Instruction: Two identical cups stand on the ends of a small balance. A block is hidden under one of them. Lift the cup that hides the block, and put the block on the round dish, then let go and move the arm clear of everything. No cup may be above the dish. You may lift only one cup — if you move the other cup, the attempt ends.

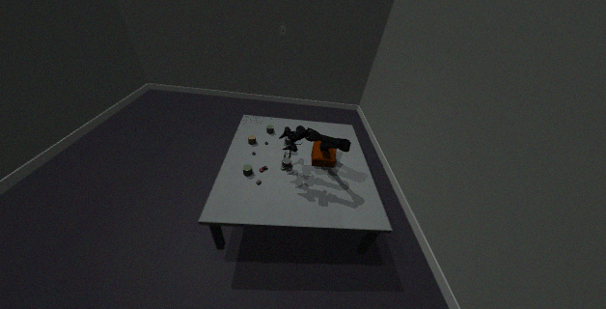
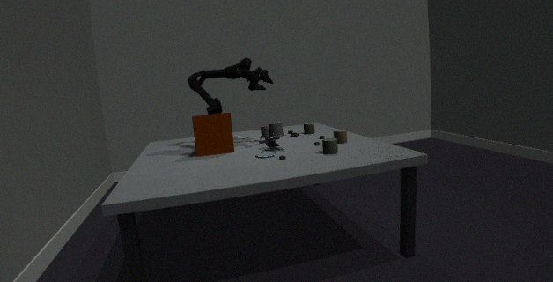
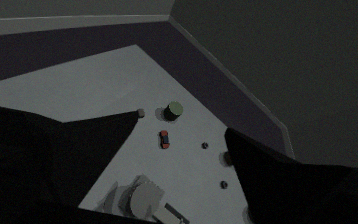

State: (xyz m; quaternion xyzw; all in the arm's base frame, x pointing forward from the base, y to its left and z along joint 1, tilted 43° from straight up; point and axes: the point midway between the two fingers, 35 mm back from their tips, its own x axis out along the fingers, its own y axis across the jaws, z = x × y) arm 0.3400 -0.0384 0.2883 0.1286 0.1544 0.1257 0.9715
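My gripper tip is now 70 mm past the grey cup, 60 mm to the left of it and 270 mm above it. Also, from my gripper tip: dark grey block (70 mm behind, 80 mm to the right, 290 mm below); then small balance (90 mm behind, 210 mm to the right, 290 mm below); then red toy car (120 mm ahead, 60 mm to the right, 320 mm below).
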